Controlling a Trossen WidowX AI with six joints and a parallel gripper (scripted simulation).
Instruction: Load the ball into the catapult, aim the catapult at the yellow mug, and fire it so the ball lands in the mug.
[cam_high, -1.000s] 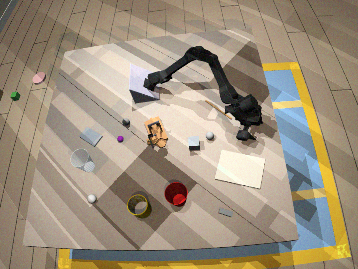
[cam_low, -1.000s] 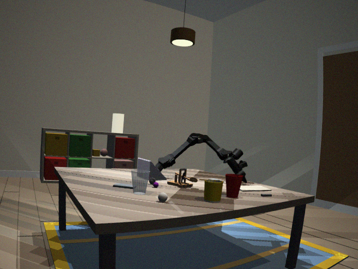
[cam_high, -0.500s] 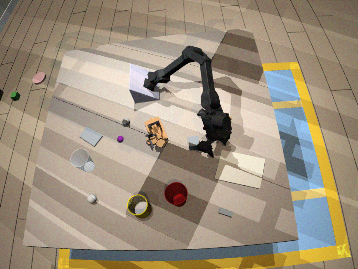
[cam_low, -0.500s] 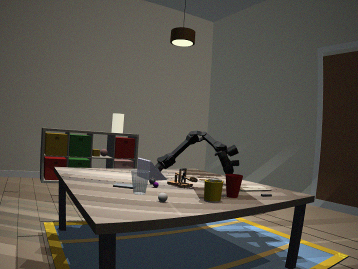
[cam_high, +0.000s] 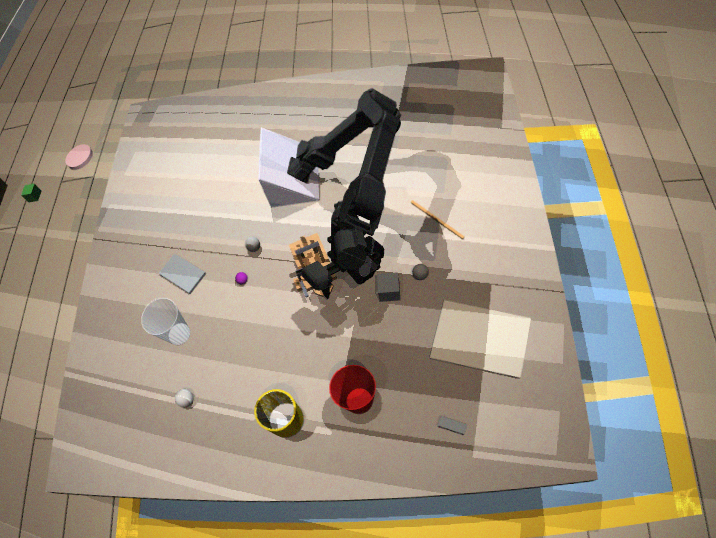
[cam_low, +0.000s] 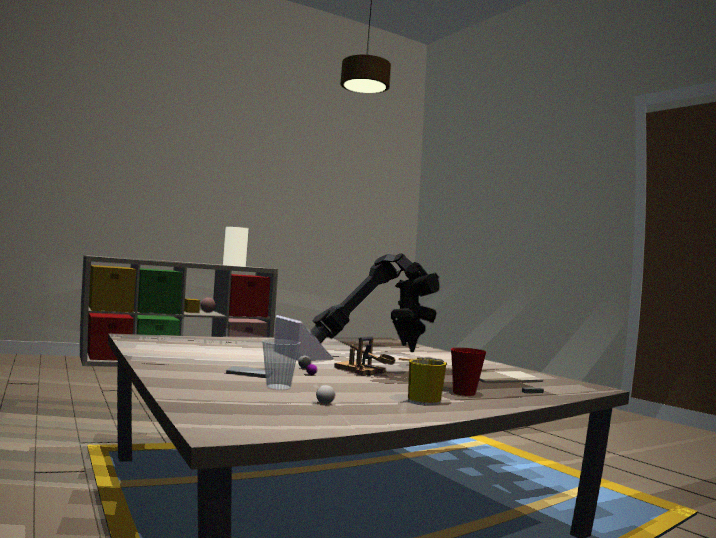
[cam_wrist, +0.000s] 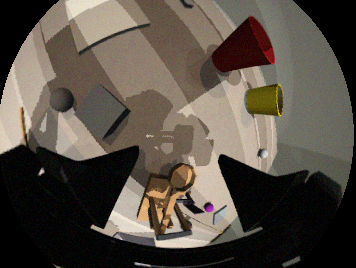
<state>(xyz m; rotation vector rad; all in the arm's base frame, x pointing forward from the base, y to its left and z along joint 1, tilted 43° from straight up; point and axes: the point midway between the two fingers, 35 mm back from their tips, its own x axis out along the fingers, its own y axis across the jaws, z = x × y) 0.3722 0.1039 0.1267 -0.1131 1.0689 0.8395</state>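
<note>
Now: gripper tip 90 mm to the left of the wooden catapult, 80 mm past it and 30 mm above it. Also, from my gripper tip: red cup (240 mm ahead, 60 mm below, 40 mm to the left); then purple ball (280 mm to the right, 70 mm below, 60 mm behind); then grey cube (100 mm to the left, 60 mm below, 30 mm behind).
</note>
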